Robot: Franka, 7 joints.
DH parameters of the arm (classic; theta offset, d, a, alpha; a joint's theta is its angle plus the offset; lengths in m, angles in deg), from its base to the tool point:
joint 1: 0 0.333 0 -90
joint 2: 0 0 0 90
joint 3: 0 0.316 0.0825 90
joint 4: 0 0 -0.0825 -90
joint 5: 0 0.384 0 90
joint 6: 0 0 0.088 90
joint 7: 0 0.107 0 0
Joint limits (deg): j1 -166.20..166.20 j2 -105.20..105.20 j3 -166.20..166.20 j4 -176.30..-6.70 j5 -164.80..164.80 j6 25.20..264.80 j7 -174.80..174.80
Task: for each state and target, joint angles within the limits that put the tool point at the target. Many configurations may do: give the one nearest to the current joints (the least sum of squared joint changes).
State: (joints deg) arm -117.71 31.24 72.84 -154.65 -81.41 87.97 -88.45
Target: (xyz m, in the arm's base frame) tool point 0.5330 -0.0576 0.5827
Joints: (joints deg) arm -101.93 30.23 118.26 -114.85 -89.42 93.85 -88.45
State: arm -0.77 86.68 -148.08 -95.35 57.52 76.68 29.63
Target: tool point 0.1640 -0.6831 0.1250
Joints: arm -29.63 105.20 -93.18 -70.10 70.12 88.22 29.63
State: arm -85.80 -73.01 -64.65 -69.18 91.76 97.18 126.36
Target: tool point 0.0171 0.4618 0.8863
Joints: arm -115.35 -80.70 -34.69 -74.81 87.61 78.88 126.36
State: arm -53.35 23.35 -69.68 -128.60 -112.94 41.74 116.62
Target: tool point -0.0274 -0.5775 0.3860
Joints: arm -41.60 40.25 -48.28 -117.41 -121.36 51.93 116.62
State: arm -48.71 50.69 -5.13 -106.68 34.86 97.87 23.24
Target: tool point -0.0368 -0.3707 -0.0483
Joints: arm -65.91 61.39 -25.80 -116.59 30.85 99.51 23.24
